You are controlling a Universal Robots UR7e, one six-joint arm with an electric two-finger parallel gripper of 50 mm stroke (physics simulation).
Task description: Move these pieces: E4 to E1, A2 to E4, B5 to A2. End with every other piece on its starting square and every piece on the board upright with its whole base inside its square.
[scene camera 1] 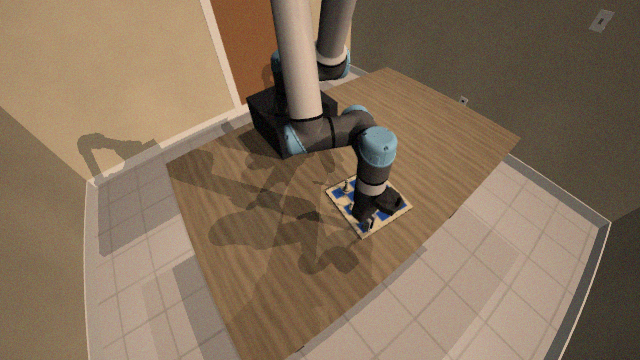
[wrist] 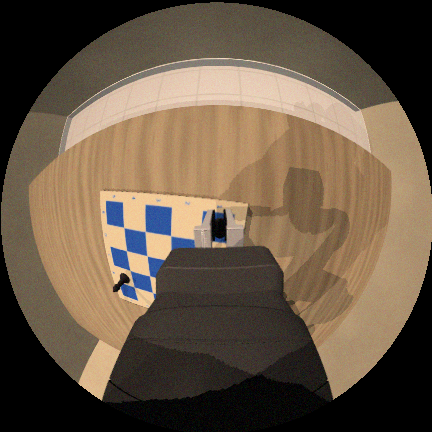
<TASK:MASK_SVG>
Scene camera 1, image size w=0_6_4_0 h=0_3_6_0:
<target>cream chessboard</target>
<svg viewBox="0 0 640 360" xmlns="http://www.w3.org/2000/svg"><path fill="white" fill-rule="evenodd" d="M325 191L362 240L413 208L401 193L387 181L386 186L395 189L401 195L404 204L393 216L377 210L374 213L377 216L374 226L367 232L362 228L364 222L358 222L351 215L352 210L348 208L351 202L354 205L353 196L356 175L349 179L348 186L350 190L348 192L343 191L345 181Z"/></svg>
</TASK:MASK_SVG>
